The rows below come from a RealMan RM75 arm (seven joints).
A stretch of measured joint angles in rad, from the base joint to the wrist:
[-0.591, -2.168, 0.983, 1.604, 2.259, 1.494, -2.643]
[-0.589, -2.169, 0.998, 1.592, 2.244, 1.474, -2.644]
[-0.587, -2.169, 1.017, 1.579, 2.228, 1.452, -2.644]
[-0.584, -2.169, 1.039, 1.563, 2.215, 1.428, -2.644]
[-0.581, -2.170, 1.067, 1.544, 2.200, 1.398, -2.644]
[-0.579, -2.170, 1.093, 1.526, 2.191, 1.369, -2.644]
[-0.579, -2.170, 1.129, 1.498, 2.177, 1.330, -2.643]
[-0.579, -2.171, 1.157, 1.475, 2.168, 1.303, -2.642]
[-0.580, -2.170, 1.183, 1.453, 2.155, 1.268, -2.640]
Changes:
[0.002, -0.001, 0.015, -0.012, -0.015, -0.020, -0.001]
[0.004, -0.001, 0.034, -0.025, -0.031, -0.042, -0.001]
[0.007, -0.001, 0.056, -0.041, -0.044, -0.066, -0.001]
[0.010, -0.002, 0.084, -0.060, -0.059, -0.096, -0.001]
[0.012, -0.002, 0.110, -0.078, -0.068, -0.125, -0.001]
[0.012, -0.002, 0.146, -0.106, -0.082, -0.164, 0.000]
[0.012, -0.003, 0.174, -0.129, -0.091, -0.191, 0.001]
[0.011, -0.002, 0.200, -0.151, -0.104, -0.226, 0.003]

